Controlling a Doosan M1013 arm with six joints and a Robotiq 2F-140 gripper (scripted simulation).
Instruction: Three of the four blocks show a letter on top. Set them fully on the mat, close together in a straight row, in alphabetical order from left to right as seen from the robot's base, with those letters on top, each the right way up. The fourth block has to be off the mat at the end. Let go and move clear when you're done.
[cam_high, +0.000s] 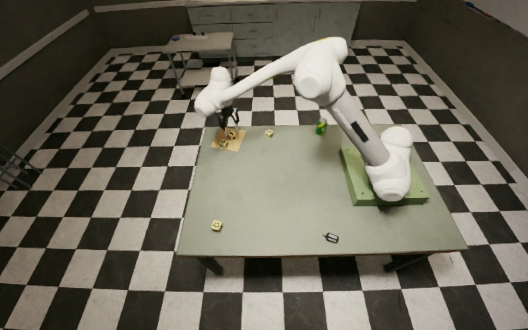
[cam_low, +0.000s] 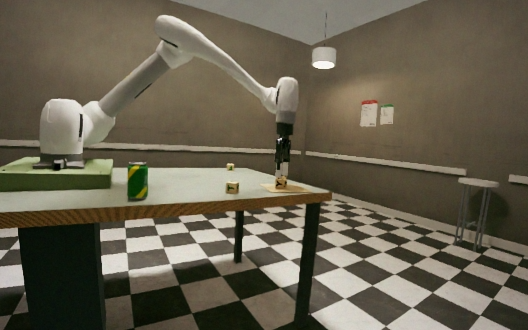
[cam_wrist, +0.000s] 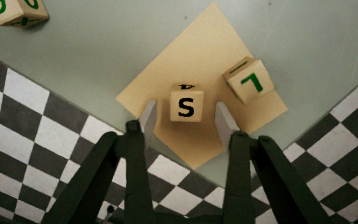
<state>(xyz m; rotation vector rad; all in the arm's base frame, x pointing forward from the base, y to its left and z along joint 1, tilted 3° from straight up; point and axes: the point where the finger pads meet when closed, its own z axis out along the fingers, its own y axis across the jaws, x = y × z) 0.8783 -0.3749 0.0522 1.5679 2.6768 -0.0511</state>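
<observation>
My gripper is now 3 cm short of the tan mat and 9 cm above it. From my hand the other things lie so: black object 49 cm behind, 74 cm to the left, 7 cm below; yellow can 62 cm behind, 1 cm to the left, 3 cm below.
</observation>
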